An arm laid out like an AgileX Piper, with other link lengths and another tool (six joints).
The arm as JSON. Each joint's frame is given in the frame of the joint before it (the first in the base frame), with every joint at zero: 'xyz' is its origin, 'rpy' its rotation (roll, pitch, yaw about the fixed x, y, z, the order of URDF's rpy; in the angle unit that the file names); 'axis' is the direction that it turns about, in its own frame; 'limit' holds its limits. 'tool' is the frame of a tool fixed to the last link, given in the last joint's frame.
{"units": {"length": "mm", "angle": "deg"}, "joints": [
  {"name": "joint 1", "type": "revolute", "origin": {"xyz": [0.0, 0.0, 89.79], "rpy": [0.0, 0.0, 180.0]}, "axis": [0.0, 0.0, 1.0], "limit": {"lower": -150.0, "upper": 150.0}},
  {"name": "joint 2", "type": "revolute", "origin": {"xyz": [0.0, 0.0, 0.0], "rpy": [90.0, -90.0, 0.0]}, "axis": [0.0, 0.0, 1.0], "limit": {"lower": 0.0, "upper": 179.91}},
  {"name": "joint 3", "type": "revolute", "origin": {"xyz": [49.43, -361.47, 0.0], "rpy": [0.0, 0.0, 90.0]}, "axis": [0.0, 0.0, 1.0], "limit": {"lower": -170.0, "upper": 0.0}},
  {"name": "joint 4", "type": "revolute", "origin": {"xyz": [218.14, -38.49, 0.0], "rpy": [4.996, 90.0, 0.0]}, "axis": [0.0, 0.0, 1.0], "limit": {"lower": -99.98, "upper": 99.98}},
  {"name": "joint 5", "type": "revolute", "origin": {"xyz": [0.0, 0.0, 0.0], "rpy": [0.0, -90.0, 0.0]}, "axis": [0.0, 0.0, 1.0], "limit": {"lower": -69.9, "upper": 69.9}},
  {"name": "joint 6", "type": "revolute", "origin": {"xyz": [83.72, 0.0, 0.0], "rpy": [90.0, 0.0, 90.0]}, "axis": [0.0, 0.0, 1.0], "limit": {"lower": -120.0, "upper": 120.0}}
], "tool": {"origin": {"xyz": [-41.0, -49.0, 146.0], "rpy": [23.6, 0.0, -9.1]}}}
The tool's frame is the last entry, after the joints.
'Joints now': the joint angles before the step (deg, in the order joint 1, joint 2, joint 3, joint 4, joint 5, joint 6). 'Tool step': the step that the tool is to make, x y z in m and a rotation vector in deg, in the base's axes. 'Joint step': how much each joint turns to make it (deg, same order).
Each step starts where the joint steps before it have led.
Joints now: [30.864 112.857 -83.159 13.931 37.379 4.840]
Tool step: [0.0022 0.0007 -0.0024 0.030 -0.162 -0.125]
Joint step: [-0.005 0.419 -0.028 0.002 -0.562 -0.004]
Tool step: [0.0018 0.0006 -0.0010 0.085 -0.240 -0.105]
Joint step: [0.002 0.248 -0.027 -0.002 -0.485 0.002]
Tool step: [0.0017 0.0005 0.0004 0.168 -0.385 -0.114]
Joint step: [0.002 0.090 0.002 0.000 -0.524 0.002]
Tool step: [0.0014 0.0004 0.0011 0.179 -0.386 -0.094]
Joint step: [0.000 0.002 -0.018 -0.004 -0.420 0.005]
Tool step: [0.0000 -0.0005 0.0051 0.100 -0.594 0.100]
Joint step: [0.008 -0.525 0.004 -0.237 -0.041 -0.001]
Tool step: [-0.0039 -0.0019 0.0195 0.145 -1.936 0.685]
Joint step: [0.220 -2.321 0.306 -0.976 0.289 -0.012]
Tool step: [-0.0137 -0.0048 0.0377 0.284 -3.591 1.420]
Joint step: [0.673 -5.080 1.291 -1.797 0.588 0.010]
